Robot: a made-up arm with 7 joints.
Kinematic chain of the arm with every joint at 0, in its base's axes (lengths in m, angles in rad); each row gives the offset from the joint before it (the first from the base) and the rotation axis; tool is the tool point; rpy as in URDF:
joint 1: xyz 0 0 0 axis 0.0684 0.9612 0.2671
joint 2: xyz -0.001 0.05 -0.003 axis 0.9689 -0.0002 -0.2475
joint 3: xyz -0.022 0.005 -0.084 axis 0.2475 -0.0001 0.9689
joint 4: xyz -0.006 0 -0.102 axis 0.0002 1 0
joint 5: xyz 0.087 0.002 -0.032 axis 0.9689 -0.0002 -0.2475
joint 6: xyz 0.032 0 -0.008 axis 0.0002 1 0
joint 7: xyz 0.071 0 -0.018 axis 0.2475 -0.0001 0.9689
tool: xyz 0 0 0 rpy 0 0.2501 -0.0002
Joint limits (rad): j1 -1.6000..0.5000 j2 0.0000..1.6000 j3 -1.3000..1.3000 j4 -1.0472..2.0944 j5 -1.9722..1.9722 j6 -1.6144..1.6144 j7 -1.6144..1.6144
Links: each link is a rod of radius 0.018 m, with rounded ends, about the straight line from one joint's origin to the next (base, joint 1, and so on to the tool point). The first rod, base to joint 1, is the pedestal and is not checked.
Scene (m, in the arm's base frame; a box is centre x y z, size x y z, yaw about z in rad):
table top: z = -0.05
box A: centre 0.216 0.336 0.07 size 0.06 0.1 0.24 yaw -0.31
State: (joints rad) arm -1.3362 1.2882 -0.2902 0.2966 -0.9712 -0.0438 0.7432
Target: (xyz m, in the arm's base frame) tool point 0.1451 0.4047 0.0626
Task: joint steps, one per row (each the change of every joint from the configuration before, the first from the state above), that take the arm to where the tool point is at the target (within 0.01 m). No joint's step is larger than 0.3 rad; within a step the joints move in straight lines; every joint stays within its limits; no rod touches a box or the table.
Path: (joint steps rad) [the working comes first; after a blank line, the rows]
Joints at the target: -0.8435 1.6000 -0.1002 1.2835 -0.9987 -0.0752 0.7432
Straight joint move there: touches box A.

1: -0.0783 0.0559 0.2828 0.0022 0.0219 -0.0912 0.0831
2: -0.0782 0.0560 0.2829 0.0023 0.0218 -0.0911 0.0830
3: -0.0783 0.0559 0.2828 0.0022 0.0219 -0.0912 0.0831
4: 0.1077 0.0480 0.2473 0.1061 0.0469 -0.0626 -0.0289
5: 0.1076 0.0480 0.2472 0.1061 0.0469 -0.0626 -0.0289
6: 0.1077 0.0480 0.2472 0.1061 0.0469 -0.0627 -0.0289
7: 0.0809 0.0000 -0.2800 0.1323 -0.0468 0.0860 -0.0325
8: 0.0809 0.0000 -0.2801 0.1324 -0.0467 0.0860 -0.0325
9: 0.0809 0.0000 -0.2800 0.1324 -0.0468 0.0860 -0.0325
10: 0.0809 0.0000 -0.2801 0.1324 -0.0467 0.0860 -0.0325
11: 0.0809 0.0000 -0.2800 0.1324 -0.0468 0.0860 -0.0325

